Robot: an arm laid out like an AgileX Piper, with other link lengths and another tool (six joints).
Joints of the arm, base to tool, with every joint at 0 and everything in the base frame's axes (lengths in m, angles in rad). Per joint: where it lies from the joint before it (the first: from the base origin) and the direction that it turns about. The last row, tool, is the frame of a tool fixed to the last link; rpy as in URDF.
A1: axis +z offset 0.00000 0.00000 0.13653
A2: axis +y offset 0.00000 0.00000 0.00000
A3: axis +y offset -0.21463 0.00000 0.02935
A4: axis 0.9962 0 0.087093 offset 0.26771 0.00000 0.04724
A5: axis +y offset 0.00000 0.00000 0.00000
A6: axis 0.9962 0 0.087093 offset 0.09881 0.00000 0.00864
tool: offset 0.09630 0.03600 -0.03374 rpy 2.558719 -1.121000 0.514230
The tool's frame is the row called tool.
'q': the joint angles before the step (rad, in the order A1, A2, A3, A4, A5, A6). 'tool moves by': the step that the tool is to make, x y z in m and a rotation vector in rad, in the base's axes. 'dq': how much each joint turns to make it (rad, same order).
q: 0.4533 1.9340 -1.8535 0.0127 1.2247 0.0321
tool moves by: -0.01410 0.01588 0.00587 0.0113 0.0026 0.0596
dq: 0.0449 -0.0157 0.0019 0.0165 0.0112 -0.0152
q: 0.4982 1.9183 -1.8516 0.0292 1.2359 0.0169
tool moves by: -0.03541 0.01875 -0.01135 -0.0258 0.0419 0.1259
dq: 0.0859 -0.0357 0.0863 0.0132 0.0000 -0.0424
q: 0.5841 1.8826 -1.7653 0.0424 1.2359 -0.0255
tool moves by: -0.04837 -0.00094 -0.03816 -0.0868 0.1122 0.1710
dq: 0.0780 -0.0217 0.1682 0.0175 -0.0001 -0.0976
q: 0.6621 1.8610 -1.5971 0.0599 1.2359 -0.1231
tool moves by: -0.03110 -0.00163 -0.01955 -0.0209 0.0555 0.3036
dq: 0.0628 0.0061 0.0726 0.0515 -0.0018 -0.2547
